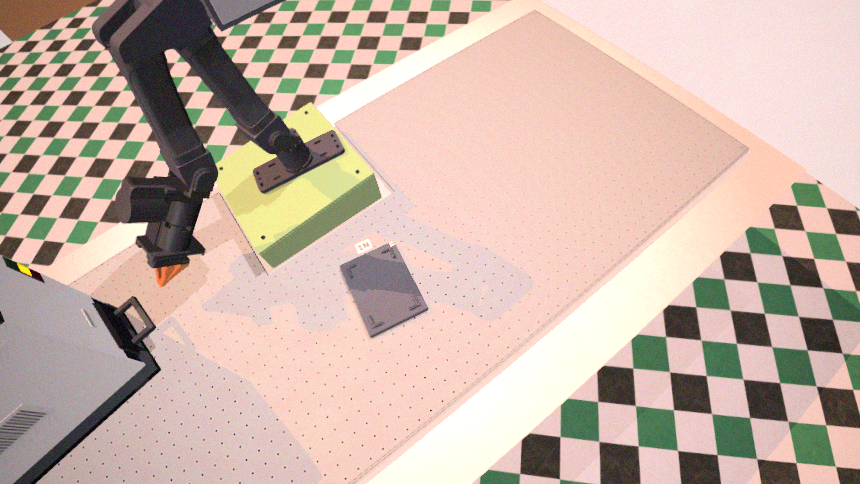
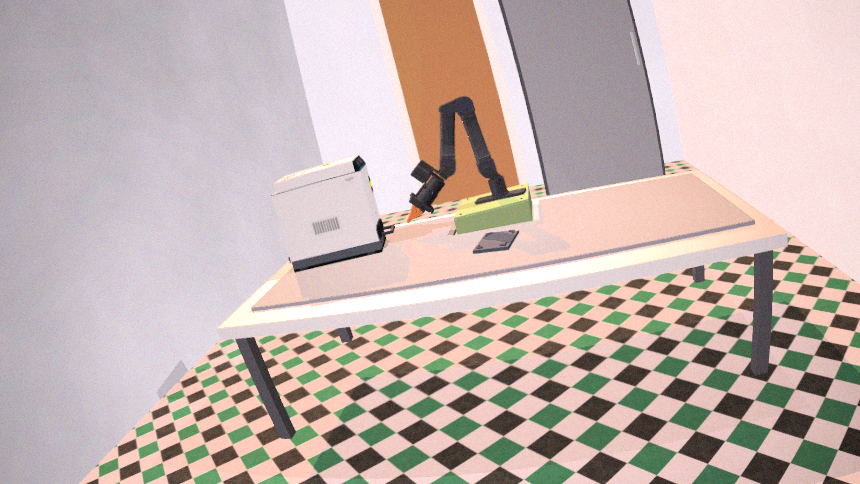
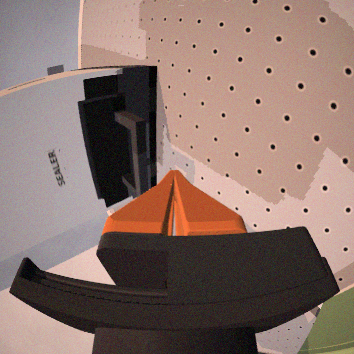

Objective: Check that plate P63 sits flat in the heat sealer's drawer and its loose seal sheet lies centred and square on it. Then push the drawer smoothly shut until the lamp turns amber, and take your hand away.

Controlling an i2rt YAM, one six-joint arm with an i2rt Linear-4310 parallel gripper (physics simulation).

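Places are measured from the arm's base along level axes (x ahead, y left, z up), in centimetres.
Where they show: gripper, fingertip midpoint: (image 1: 160, 284) (image 2: 407, 222) (image 3: 173, 177); arm's base, link origin: (image 1: 299, 162) (image 2: 501, 197).
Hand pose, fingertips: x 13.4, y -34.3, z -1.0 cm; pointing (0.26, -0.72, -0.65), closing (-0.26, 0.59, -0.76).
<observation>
Things, the pixels of their top centre, and the offset from my fingertips. "*": a spot on its surface instead. Level surfaces: height alone.
- heat sealer, top centre: (image 2: 316, 168) dx +11.3, dy -26.0, dz +29.3 cm
- handle, surface spot: (image 3: 136, 145) (image 2: 393, 225) * dx +1.5, dy -5.2, dz -0.2 cm
- lamp, top centre: (image 1: 19, 267) (image 2: 370, 181) dx -1.4, dy -11.6, dz +17.9 cm
- dark grey pad, surface spot: (image 1: 385, 294) (image 2: 494, 241) * dx +21.0, dy +38.5, dz -4.9 cm
- perforated mat, surface height: dz -6.0 cm
- label, surface spot: (image 1: 363, 245) * dx +8.4, dy +38.9, dz -6.0 cm
The heat sealer (image 1: 54, 355) (image 2: 327, 210) (image 3: 30, 165) is a pale box with a dark base at the table's left. Its black drawer front (image 1: 115, 325) (image 3: 100, 150) sits close against the body, with the handle (image 1: 144, 315) (image 2: 389, 228) (image 3: 136, 145) sticking out. The drawer looks shut. The middle segment of the lamp (image 1: 24, 270) (image 2: 371, 184) shows bright yellow-amber. Plate P63 and its seal sheet do not show; how they lie is hidden. My gripper (image 1: 161, 284) (image 2: 409, 220) (image 3: 173, 177) is shut and empty, its orange fingertips pointing down, apart from the handle.
A dark grey pad (image 1: 385, 294) (image 2: 496, 240) with corner marks lies on the perforated mat (image 1: 541, 180) (image 2: 631, 210), beside an "IN" label (image 1: 363, 245). The arm stands on a yellow-green block (image 1: 324, 225) (image 2: 493, 217) at the table's back edge.
</observation>
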